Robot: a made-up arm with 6 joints.
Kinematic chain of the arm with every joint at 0, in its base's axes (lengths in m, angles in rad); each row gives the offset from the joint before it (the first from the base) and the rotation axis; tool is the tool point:
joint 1: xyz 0 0 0.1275 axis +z
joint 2: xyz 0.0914 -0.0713 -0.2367 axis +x
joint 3: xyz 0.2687 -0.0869 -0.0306 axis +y
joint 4: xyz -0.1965 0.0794 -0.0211 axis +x
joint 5: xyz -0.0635 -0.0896 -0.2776 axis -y
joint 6: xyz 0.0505 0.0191 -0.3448 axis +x
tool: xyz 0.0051 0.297 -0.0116
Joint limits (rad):
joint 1: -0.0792..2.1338
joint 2: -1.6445..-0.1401
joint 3: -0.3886..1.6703
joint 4: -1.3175..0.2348
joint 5: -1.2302..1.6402
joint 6: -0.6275..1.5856
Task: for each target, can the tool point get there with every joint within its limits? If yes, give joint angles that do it. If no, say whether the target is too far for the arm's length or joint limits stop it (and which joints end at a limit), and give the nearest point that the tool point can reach.
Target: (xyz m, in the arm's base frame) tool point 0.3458 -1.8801 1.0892
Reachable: no: too far | nearest point 0.2338 -0.8873 0.3856 | short by 1.222 m
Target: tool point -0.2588 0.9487 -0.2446
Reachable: no: joint limits stop it (at a limit: joint 1, joint 3, joint 6) | nearest point -0.1293 0.8168 -0.2691 | short by 0.186 m
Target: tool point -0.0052 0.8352 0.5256
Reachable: no: joint limits stop it (at a limit: joint 1, joint 2, joint 3, joint 6) | nearest point 0.0289 0.7580 0.4640 | short by 0.104 m
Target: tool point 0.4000 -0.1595 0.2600
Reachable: yes | joints 1.7473 -0.7280 1.5036 -0.9926 0.1318 -0.2223
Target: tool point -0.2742 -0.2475 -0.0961
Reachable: yes | joints 0.8867 -1.0516 1.4689 -0.2479 -0.0440 -0.0461
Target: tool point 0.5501 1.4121 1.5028
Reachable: no: too far | nearest point 0.3162 0.6906 0.5575 | short by 1.212 m
